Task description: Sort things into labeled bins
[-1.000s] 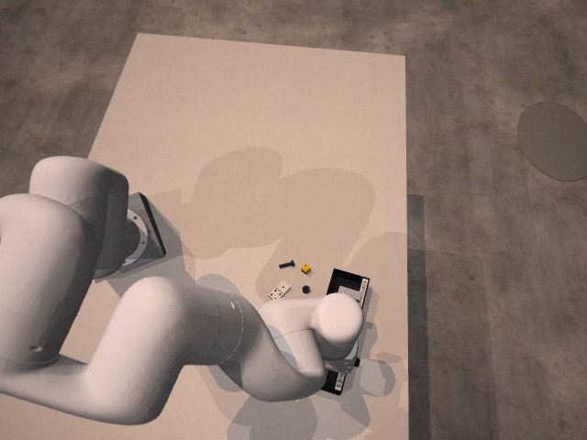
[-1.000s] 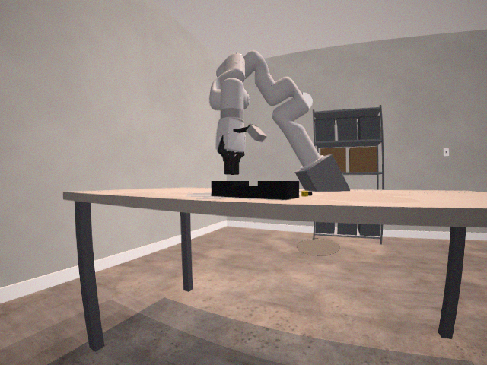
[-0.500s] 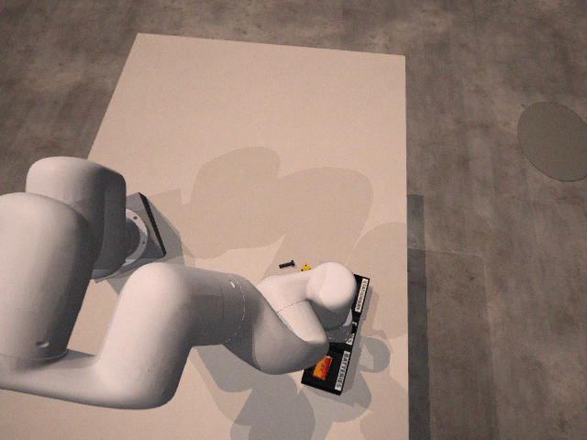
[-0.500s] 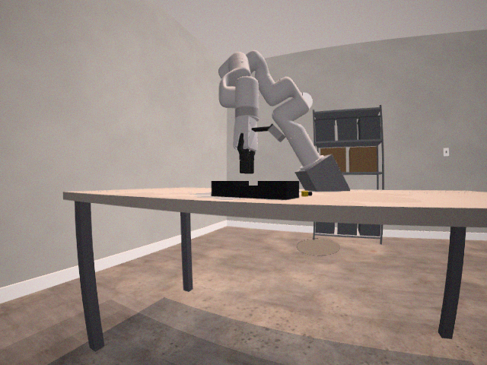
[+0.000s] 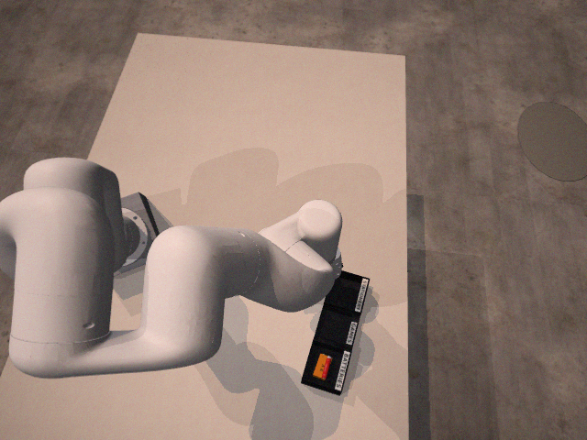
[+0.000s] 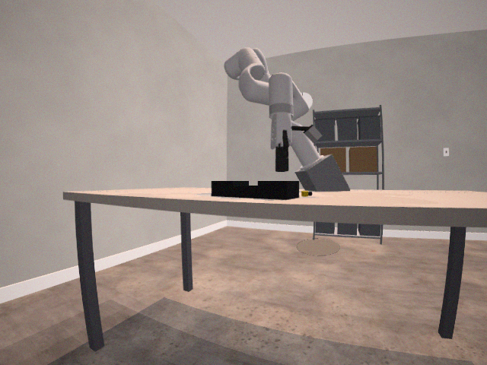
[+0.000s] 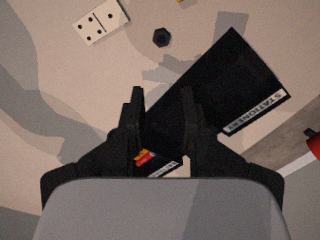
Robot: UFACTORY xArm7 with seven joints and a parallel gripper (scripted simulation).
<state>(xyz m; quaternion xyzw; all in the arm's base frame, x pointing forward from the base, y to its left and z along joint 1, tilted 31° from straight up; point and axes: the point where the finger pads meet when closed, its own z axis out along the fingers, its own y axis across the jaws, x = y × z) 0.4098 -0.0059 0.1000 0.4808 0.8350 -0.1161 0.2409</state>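
My hand is 10 mm past the yellow die, 70 mm to the right of it and 90 mm above it. The rest, counted from my hand: black screw 60 mm behind, 80 mm to the left, 90 mm below; then white domino 70 mm behind, 10 mm to the left, 90 mm below; then black nut 10 mm behind, 20 mm to the left, 90 mm below.
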